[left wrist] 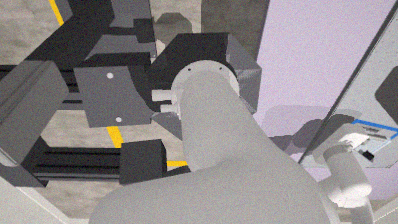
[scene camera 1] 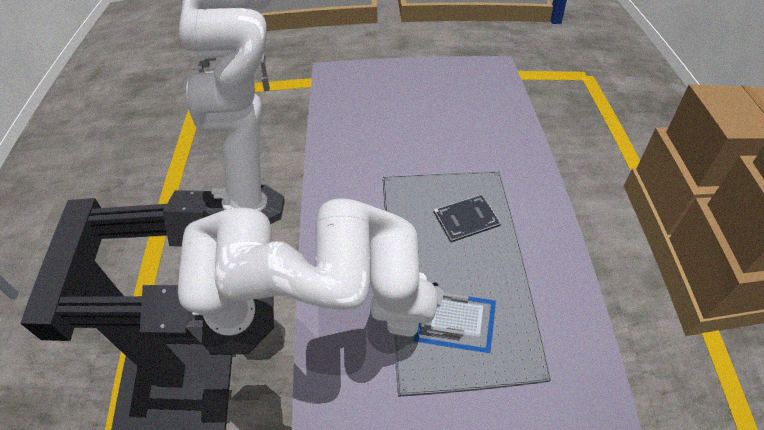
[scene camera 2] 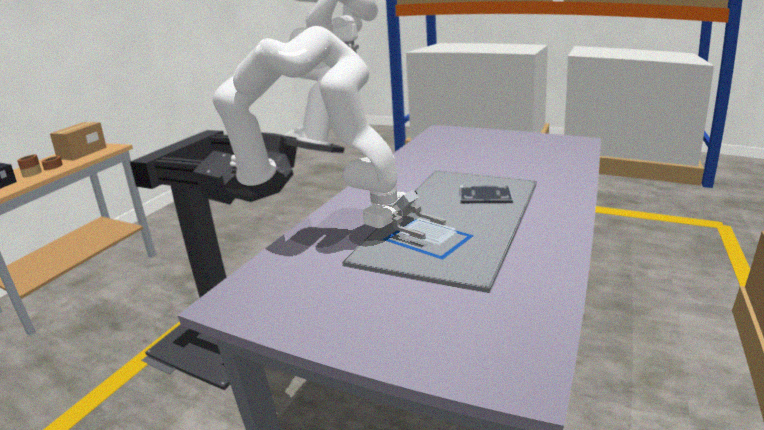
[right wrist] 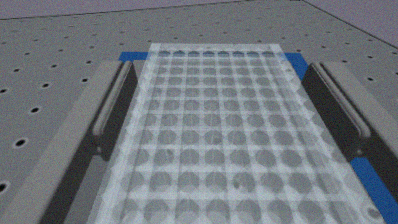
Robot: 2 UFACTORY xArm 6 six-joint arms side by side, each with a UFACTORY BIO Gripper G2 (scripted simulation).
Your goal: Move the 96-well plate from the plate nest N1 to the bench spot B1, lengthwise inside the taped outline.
Note:
I see my right gripper [scene camera 2: 434, 229], a clear 96-well plate [scene camera 1: 460, 309] and a dark plate nest N1 [scene camera 1: 470, 221].
The clear 96-well plate is seen too in scene camera 2 [scene camera 2: 436, 234] and in the right wrist view [right wrist: 233, 105].

